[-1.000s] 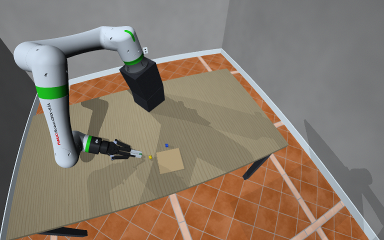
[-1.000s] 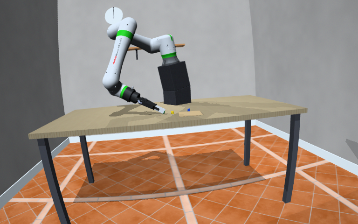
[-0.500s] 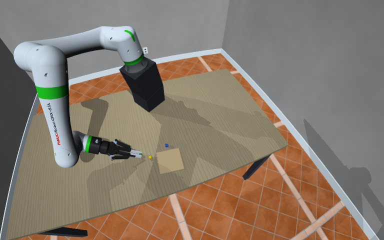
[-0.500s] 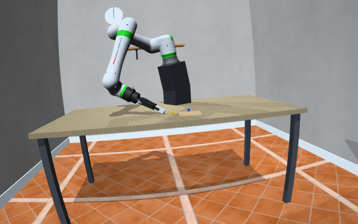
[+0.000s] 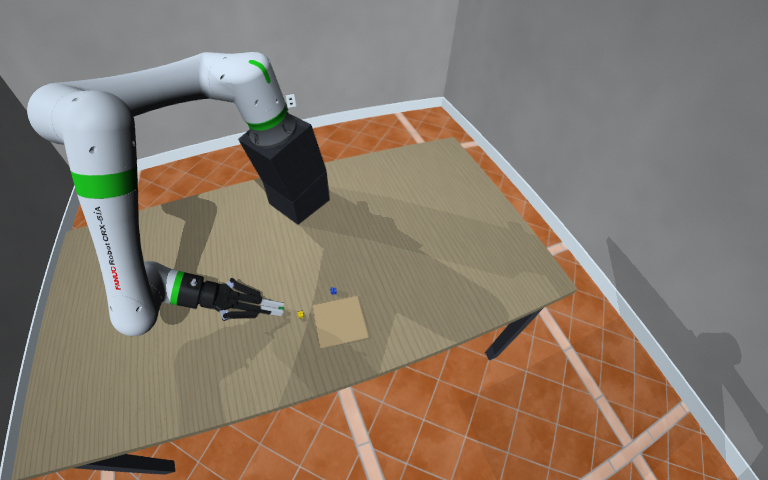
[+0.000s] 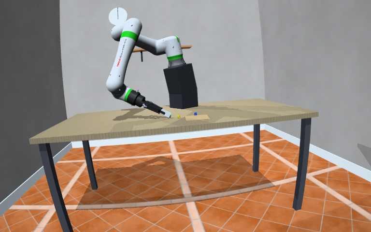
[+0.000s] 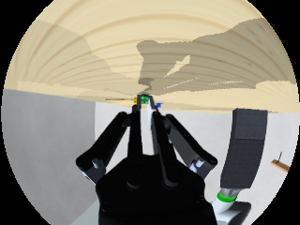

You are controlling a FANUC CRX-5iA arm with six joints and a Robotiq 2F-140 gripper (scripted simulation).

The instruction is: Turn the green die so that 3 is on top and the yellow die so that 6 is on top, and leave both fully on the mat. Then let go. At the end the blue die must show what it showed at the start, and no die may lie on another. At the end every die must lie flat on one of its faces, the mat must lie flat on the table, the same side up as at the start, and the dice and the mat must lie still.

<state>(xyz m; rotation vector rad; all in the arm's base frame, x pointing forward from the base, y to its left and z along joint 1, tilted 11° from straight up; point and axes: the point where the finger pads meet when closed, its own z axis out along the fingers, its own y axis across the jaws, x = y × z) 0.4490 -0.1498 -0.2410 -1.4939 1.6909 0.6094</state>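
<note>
The yellow die lies 3 cm ahead of my hand, 8 cm to the left of it and 2 cm below it. Also, from my hand: tan mat (8 cm ahead, 19 cm to the left, 3 cm below); blue die (2 cm behind, 19 cm to the left, 2 cm below); green die (2 cm to the left, 2 cm below).
</note>
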